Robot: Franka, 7 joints.
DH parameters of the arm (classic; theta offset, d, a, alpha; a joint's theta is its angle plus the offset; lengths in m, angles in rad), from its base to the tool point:
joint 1: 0 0.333 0 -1.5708
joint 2: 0 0 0 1.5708
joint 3: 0 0.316 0.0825 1.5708
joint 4: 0 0 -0.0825 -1.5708
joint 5: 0 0.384 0 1.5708
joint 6: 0 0 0.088 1.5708
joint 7: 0 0.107 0 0
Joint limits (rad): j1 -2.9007..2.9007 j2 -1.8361..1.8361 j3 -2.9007..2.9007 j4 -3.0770..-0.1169 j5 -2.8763..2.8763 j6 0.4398..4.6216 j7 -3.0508..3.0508
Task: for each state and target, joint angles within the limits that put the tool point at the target. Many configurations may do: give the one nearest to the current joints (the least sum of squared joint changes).
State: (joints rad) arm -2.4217 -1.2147 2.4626 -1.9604 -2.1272 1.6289 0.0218
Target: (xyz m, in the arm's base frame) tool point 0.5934 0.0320 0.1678
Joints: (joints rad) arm -2.2357 -0.9829 2.4106 -2.0256 -2.0872 1.5270 0.0218
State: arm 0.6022 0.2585 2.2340 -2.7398 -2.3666 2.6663 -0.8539
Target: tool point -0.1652 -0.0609 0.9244
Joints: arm 0.9309 0.9949 2.9007 -1.8999 -2.2013 2.8586 -0.8539
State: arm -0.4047 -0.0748 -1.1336 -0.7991 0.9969 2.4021 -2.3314
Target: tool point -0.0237 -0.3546 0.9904
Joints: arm -0.4514 -0.5139 -0.7543 -1.2529 0.9237 1.8709 -2.3314
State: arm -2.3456 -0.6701 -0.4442 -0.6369 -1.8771 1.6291 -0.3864
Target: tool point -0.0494 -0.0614 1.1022
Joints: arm -2.2369 -0.5689 0.2184 -1.1396 -1.7495 1.5735 -0.3864
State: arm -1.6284 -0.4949 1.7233 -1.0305 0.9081 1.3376 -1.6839
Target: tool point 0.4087 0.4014 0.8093
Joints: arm -1.5660 -0.4339 1.7223 -0.9079 0.9348 1.3712 -1.6839
